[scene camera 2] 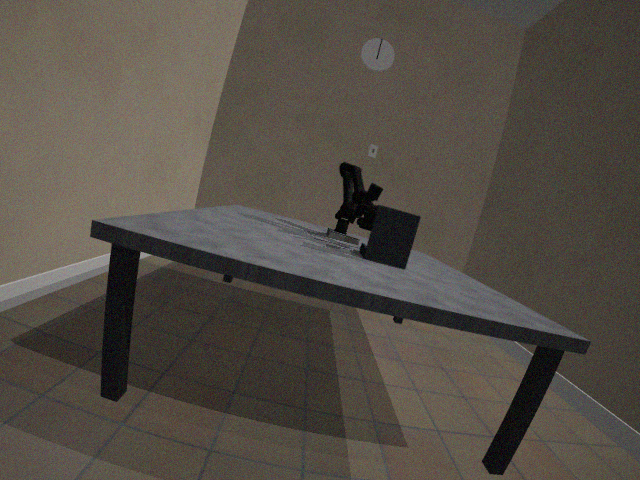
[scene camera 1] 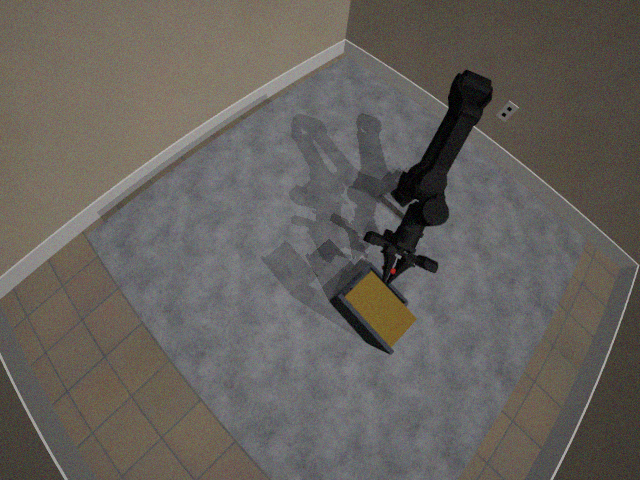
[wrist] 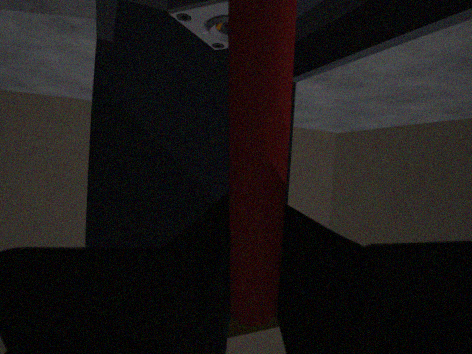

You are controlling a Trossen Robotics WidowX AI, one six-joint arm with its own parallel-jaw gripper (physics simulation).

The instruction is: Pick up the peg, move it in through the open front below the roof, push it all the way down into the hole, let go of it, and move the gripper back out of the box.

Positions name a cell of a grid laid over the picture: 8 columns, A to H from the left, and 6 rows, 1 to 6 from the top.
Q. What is my gripper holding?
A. A red peg.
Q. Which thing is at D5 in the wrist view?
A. My gripper.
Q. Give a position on a dark box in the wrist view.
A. C3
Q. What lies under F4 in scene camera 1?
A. My gripper.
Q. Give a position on a dark box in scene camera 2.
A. At E3
